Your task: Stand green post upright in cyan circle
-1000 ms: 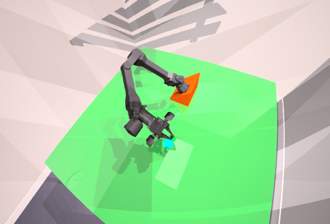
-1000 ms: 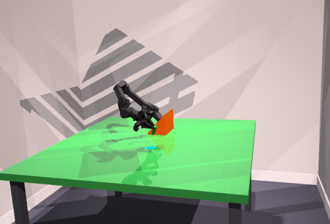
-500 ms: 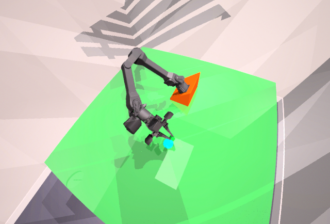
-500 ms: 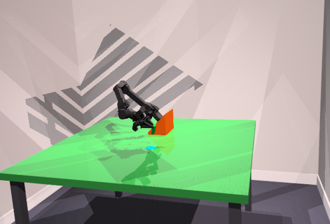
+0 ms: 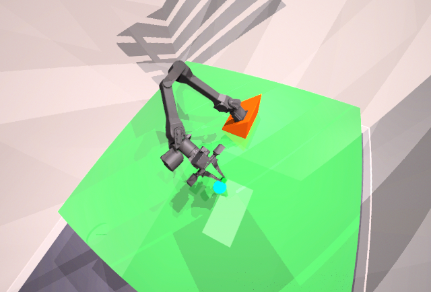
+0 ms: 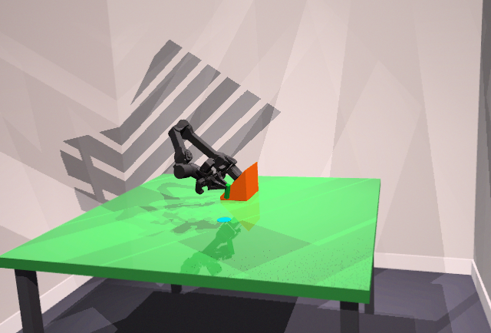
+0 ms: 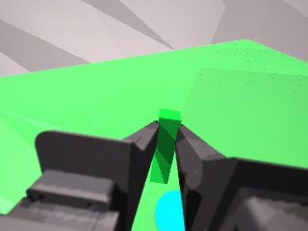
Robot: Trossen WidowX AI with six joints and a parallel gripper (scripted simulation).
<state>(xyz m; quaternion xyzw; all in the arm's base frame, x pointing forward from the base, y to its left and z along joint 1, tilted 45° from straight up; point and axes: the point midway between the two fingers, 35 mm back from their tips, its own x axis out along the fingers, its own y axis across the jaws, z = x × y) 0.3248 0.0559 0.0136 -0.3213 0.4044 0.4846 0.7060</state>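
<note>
The cyan circle lies 140 mm below my gripper tip and 20 mm to the right of it. Also, from my gripper tip: green post (20 mm below).
</note>
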